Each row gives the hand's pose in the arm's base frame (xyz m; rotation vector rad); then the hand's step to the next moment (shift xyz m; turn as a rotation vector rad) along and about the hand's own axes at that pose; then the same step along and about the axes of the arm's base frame.
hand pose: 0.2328 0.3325 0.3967 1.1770 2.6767 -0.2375
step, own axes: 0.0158 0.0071 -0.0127 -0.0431 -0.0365 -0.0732
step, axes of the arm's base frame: -0.0067 0.0188 0.0078 -0.0077 -0.0381 0.0839
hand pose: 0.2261 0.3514 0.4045 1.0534 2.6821 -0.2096
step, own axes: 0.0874 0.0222 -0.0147 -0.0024 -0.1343 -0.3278
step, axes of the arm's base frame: -0.0492 0.0761 -0.0117 -0.1491 -0.0260 0.3203
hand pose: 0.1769 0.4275 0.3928 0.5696 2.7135 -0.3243
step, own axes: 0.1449 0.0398 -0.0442 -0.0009 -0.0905 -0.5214
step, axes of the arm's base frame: -0.1202 0.0983 -0.0205 -0.1875 0.0695 0.4900
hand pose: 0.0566 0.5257 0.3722 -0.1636 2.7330 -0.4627
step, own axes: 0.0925 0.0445 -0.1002 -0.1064 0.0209 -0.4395
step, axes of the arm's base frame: -0.1252 0.0556 0.0424 -0.0651 0.1681 0.4152
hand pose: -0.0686 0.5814 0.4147 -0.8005 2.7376 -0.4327
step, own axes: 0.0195 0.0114 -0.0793 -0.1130 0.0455 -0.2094
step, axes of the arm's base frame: -0.0470 0.0149 0.0661 0.0027 0.1433 0.1953
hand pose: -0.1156 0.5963 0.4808 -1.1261 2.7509 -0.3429
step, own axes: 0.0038 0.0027 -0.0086 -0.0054 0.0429 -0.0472
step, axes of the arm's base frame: -0.0064 0.0005 0.0074 -0.0355 0.0407 0.0343
